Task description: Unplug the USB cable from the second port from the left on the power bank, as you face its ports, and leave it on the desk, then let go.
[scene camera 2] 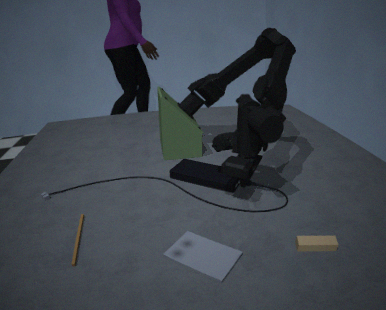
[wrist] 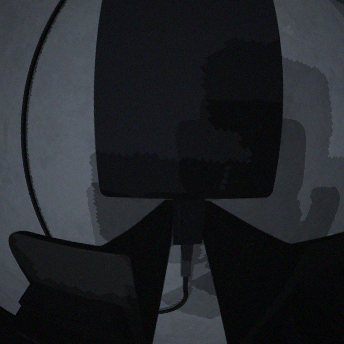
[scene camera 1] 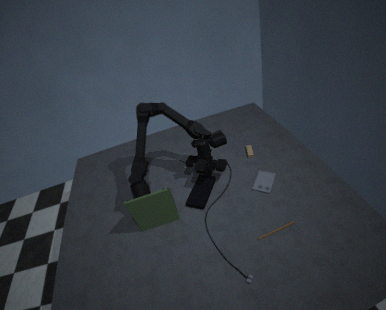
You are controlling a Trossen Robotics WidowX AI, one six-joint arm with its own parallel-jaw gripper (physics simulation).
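Pixels of known places: gripper, between the fingertips: (scene camera 2: 244, 185) (wrist: 186, 207) (scene camera 1: 208, 175); arm's base, origin of its link: (scene camera 2: 184, 111) (scene camera 1: 141, 196).
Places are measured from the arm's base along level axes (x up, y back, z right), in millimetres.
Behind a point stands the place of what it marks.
The black power bank (scene camera 1: 200, 194) @[x -94, y -236, z -13 mm] (scene camera 2: 200, 173) @[x -93, y -258, z -23 mm] (wrist: 150, 100) @[x -93, y -285, z -74 mm] lies flat on the desk. In the wrist view, a dark USB plug (wrist: 188, 225) @[x -100, y -301, z -133 mm] meets its near end edge; the port openings are hidden, so I cannot tell the port number from this view. My gripper (scene camera 1: 206, 174) @[x -112, y -299, z -130 mm] (scene camera 2: 243, 179) @[x -112, y -299, z -130 mm] (wrist: 186, 207) @[x -112, y -299, z -130 mm] is shut on the plug, with one finger against each side, low at the power bank's end. The thin black cable (scene camera 1: 206, 220) @[x -112, y -227, z 114 mm] (scene camera 2: 140, 176) @[x -112, y -224, z 136 mm] (wrist: 24, 120) @[x -113, y -358, z -30 mm] curves from the plug around beside the power bank to a small pale connector (scene camera 1: 249, 278) @[x -109, y -315, z 388 mm] (scene camera 2: 46, 195) @[x -105, y -321, z 382 mm].
A green wedge-shaped block (scene camera 1: 155, 211) @[x -17, y -48, z 80 mm] (scene camera 2: 180, 137) @[x -46, y -119, z 21 mm] stands beside the power bank, near the arm's base. A white card (scene camera 1: 264, 182) @[x -109, y -527, z 10 mm] (scene camera 2: 200, 254) @[x -109, y -531, z 6 mm], an orange stick (scene camera 1: 276, 230) @[x -109, y -472, z 250 mm] (scene camera 2: 78, 240) @[x -111, y -484, z 245 mm] and a tan block (scene camera 1: 249, 151) @[x -99, y -541, z -208 mm] (scene camera 2: 317, 244) @[x -99, y -557, z -212 mm] lie on the desk. A person (scene camera 2: 124, 40) stands behind the desk.
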